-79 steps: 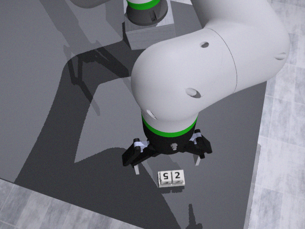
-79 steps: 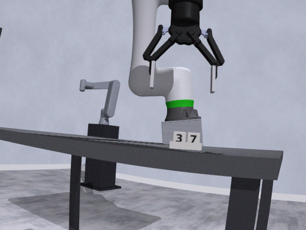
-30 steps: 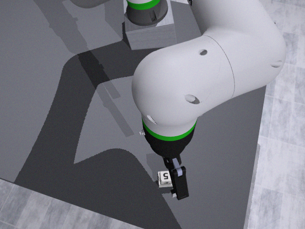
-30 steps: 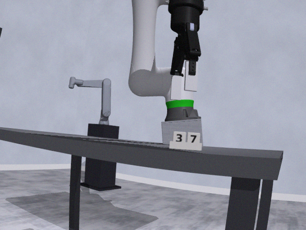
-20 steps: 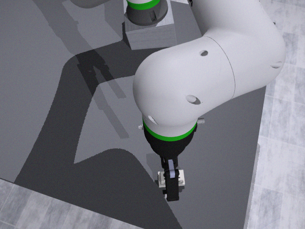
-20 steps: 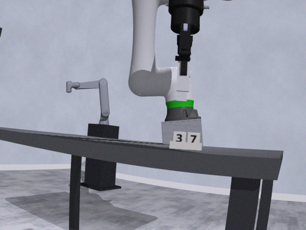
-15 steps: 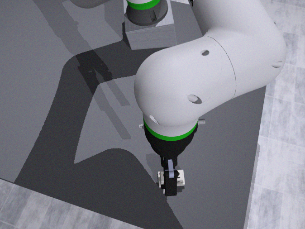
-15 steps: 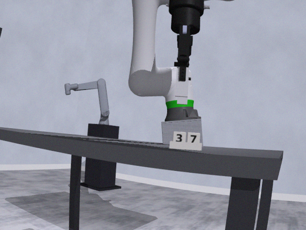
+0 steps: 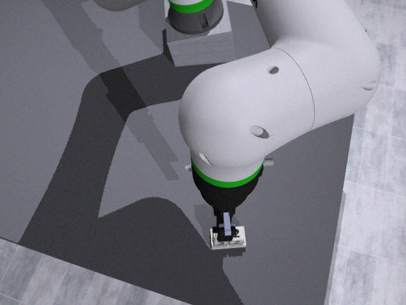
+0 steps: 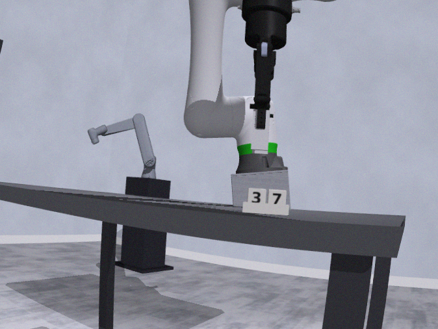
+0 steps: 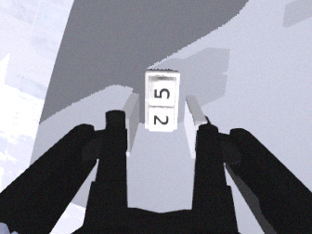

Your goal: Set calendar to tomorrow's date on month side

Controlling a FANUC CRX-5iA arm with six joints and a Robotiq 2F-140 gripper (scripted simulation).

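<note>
Right now the cube is 11 cm below my hand. Also, from my hand: tray 1 cm behind, 2 cm to the left, 12 cm below.
</note>
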